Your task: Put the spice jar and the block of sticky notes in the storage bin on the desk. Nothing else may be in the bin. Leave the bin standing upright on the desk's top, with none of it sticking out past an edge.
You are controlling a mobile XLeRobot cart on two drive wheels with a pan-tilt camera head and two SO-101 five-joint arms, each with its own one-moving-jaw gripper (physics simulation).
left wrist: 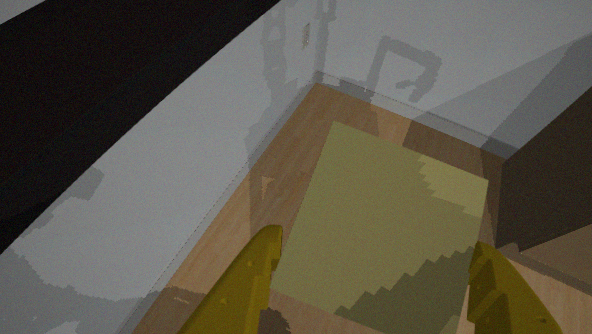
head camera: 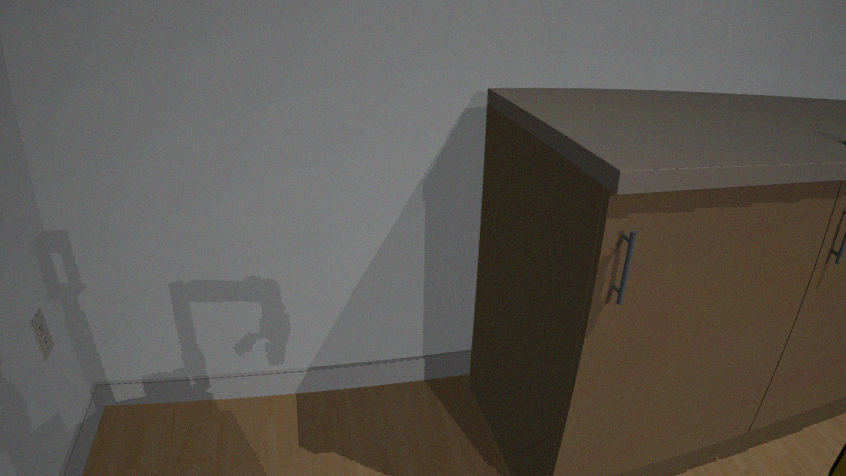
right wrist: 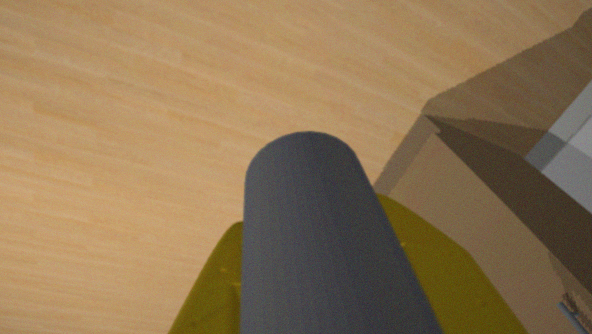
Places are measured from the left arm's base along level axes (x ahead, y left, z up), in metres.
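Pixels of known places: left hand, its tool point: [left wrist: 281, 242]; right hand, its tool point: [right wrist: 255, 239].
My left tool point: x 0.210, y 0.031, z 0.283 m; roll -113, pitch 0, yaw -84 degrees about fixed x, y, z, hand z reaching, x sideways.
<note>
Ahead of a thing's pixels: the offset from my left tool point to its top centre. "*": to the spot under its first point.
My left gripper [left wrist: 375, 240] is shut on the block of sticky notes {dz +0.014, dx +0.012, dy -0.026 m} [left wrist: 380, 215], a pale yellow square block between its two jaws in the left wrist view, held up above the floor. My right gripper [right wrist: 312, 215] is shut on a dark grey cylinder {* dz -0.228, dx -0.176, dy -0.505 m} [right wrist: 320, 240], which looks like the spice jar, held above the floor in the right wrist view. The storage bin does not show in any view.
A cabinet with a grey-brown counter top [head camera: 680, 127] and bar handles {* dz -0.311, dx +0.322, dy -0.877 m} [head camera: 627, 266] stands at the right of the head view, against the wall. A dark slab edge [left wrist: 100, 90] crosses the upper left of the left wrist view. A wall outlet {dz -0.600, dx +1.169, dy +0.124 m} [head camera: 41, 334] is at the far left.
</note>
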